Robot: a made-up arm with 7 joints.
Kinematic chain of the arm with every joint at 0, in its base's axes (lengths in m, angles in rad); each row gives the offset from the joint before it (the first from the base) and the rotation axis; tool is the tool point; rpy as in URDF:
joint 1: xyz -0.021 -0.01 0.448 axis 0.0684 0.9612 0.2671
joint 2: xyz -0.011 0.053 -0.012 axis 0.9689 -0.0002 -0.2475
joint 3: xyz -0.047 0 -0.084 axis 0.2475 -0.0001 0.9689
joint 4: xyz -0.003 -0.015 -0.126 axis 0.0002 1 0
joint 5: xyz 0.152 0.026 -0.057 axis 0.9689 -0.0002 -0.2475
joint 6: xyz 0.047 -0.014 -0.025 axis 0.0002 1 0
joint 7: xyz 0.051 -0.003 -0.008 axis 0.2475 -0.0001 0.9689
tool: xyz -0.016 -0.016 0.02 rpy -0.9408 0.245 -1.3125
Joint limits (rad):
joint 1: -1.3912..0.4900
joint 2: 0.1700..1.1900
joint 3: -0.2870..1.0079
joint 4: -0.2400..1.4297
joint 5: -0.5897..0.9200
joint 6: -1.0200..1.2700
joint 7: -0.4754..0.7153
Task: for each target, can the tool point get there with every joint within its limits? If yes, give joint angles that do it. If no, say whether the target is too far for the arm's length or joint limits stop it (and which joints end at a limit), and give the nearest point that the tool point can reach.
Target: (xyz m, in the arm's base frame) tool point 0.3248 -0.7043 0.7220
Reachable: no: too far | nearest point 0.2722 -0.1568 0.5302 | short by 0.582 m
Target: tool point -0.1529 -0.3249 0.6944
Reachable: no: joint limits stop it (at a limit: joint 1, joint 2, joint 3, joint 4, joint 7) | nearest point 0.2008 -0.1150 0.5581 | short by 0.433 m
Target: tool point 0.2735 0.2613 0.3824
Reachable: yes | joints -0.8076 0.4639 0.7868 0.2283 -0.0409 -0.2756 -0.1920
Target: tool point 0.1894 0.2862 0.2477
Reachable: yes | joints -0.2565 0.6165 0.5139 0.2660 0.7500 -0.3368 -0.3811
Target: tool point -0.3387 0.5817 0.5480
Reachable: no: too far | nearest point -0.2382 0.4692 0.3873 | short by 0.220 m
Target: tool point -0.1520 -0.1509 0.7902
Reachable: no: joint limits stop it (at a limit: joint 1, joint 2, joint 4, joint 5, joint 7) | nearest point 0.0824 0.1533 0.6705 | short by 0.402 m
